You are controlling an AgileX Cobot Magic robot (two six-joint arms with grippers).
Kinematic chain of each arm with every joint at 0, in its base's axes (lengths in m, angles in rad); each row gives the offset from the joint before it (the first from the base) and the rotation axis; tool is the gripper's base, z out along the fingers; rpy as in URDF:
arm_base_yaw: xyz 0 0 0.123 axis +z
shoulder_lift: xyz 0 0 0 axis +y
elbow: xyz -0.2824 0 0.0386 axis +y
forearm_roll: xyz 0.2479 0 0.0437 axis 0.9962 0 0.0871
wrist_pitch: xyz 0 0 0 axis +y
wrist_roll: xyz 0.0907 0 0.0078 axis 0.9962 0 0.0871
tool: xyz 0 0 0 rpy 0 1.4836 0
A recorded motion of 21 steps. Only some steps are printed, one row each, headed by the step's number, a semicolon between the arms.
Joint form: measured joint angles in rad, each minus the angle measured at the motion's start. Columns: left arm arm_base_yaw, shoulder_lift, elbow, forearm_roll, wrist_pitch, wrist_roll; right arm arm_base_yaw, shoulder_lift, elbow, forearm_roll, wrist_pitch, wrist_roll.
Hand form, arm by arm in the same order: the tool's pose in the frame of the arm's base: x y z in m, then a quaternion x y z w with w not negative. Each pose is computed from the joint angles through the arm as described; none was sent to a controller.
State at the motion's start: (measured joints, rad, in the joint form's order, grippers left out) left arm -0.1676 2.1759 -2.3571 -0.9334 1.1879 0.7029; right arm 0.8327 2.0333 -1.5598 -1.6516 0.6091 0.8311
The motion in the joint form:
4: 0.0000 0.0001 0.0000 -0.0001 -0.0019 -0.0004; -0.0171 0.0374 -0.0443 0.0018 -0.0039 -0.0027
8: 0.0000 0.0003 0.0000 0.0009 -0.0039 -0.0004; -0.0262 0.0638 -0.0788 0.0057 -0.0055 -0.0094
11: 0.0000 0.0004 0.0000 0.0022 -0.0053 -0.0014; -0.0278 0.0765 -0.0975 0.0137 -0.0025 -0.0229
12: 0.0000 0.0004 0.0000 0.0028 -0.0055 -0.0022; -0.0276 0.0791 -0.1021 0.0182 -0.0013 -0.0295
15: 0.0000 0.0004 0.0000 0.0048 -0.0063 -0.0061; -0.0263 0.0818 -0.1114 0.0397 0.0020 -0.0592
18: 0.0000 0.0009 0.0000 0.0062 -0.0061 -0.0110; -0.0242 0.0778 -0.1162 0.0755 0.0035 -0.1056
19: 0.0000 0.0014 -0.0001 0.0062 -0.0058 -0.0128; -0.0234 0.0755 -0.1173 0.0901 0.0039 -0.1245
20: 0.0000 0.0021 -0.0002 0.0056 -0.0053 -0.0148; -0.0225 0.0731 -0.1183 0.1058 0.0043 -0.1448
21: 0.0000 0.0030 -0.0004 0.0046 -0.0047 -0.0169; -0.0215 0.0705 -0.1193 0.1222 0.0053 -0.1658
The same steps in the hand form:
4: 0.4566 -0.1461 0.3815 0.33273 0.77809 -0.35754 0.39500; 0.3676 0.3150 0.2560 -0.45337 0.65261 -0.24752 0.55435
8: 0.4568 -0.1460 0.3814 0.33229 0.77825 -0.35687 0.39567; 0.3750 0.3166 0.2537 -0.44989 0.65354 -0.24960 0.55515
11: 0.4570 -0.1459 0.3814 0.33167 0.77862 -0.35632 0.39596; 0.3779 0.3180 0.2530 -0.44949 0.65334 -0.25238 0.55444
12: 0.4570 -0.1459 0.3813 0.33137 0.77886 -0.35618 0.39587; 0.3783 0.3185 0.2530 -0.44984 0.65330 -0.25328 0.55380
15: 0.4571 -0.1458 0.3812 0.32987 0.77984 -0.35595 0.39540; 0.3786 0.3193 0.2536 -0.45266 0.65348 -0.25614 0.54995
18: 0.4573 -0.1457 0.3809 0.32809 0.78101 -0.35636 0.39418; 0.3774 0.3194 0.2554 -0.45831 0.65420 -0.25839 0.54333
19: 0.4574 -0.1458 0.3807 0.32741 0.78141 -0.35679 0.39357; 0.3769 0.3193 0.2561 -0.46077 0.65446 -0.25914 0.54056
20: 0.4575 -0.1458 0.3804 0.32661 0.78178 -0.35758 0.39279; 0.3762 0.3192 0.2568 -0.46355 0.65473 -0.25987 0.53751
21: 0.4576 -0.1459 0.3801 0.32573 0.78212 -0.35858 0.39193; 0.3755 0.3191 0.2576 -0.46628 0.65508 -0.26071 0.53431

